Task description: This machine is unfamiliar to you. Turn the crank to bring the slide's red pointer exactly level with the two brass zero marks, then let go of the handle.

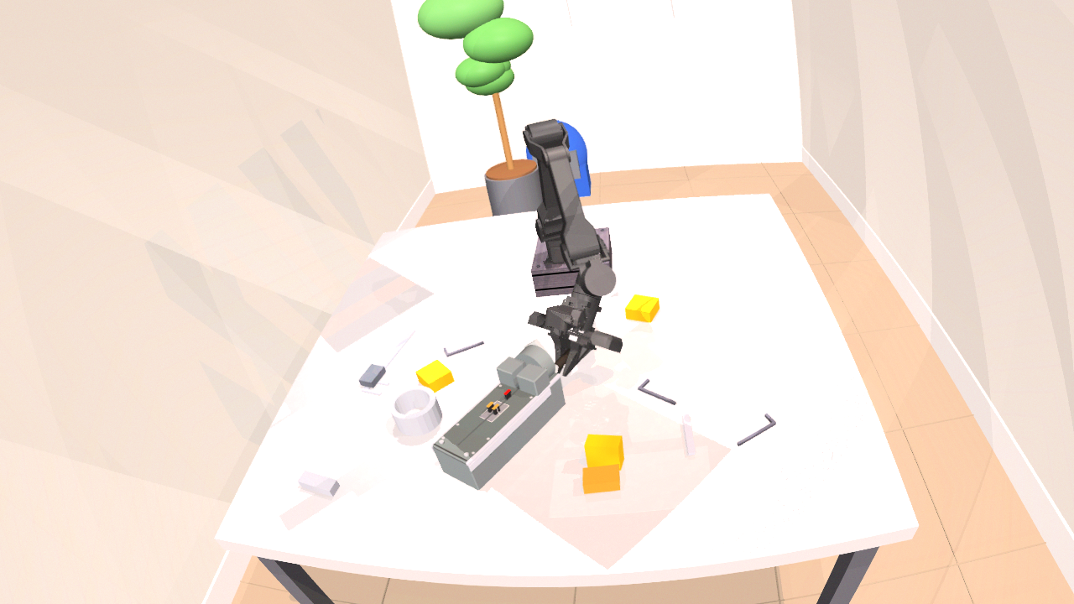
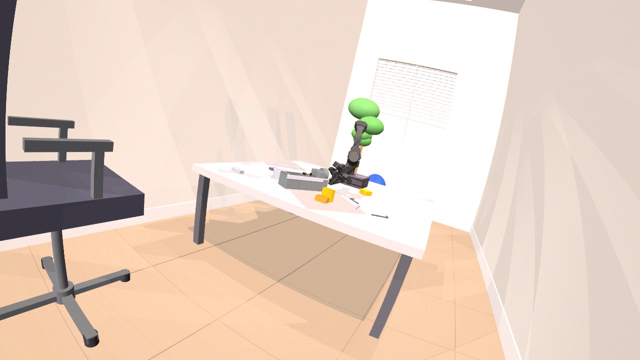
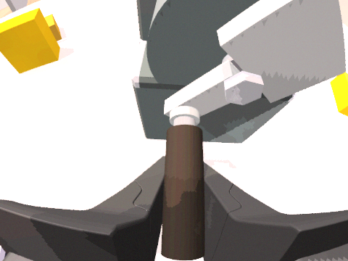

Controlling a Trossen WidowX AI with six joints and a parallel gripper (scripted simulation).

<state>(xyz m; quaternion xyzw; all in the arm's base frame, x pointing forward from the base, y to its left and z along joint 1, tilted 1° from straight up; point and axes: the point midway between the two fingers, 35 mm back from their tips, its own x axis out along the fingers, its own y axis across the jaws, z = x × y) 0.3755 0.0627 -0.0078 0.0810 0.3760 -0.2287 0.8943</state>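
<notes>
The brown crank handle lies 3 cm above my gripper tip, 1 cm to the left of it and 1 cm behind it. The rest, counted from my gripper tip: red pointer 10 cm ahead, 7 cm to the right, 4 cm above.
</notes>
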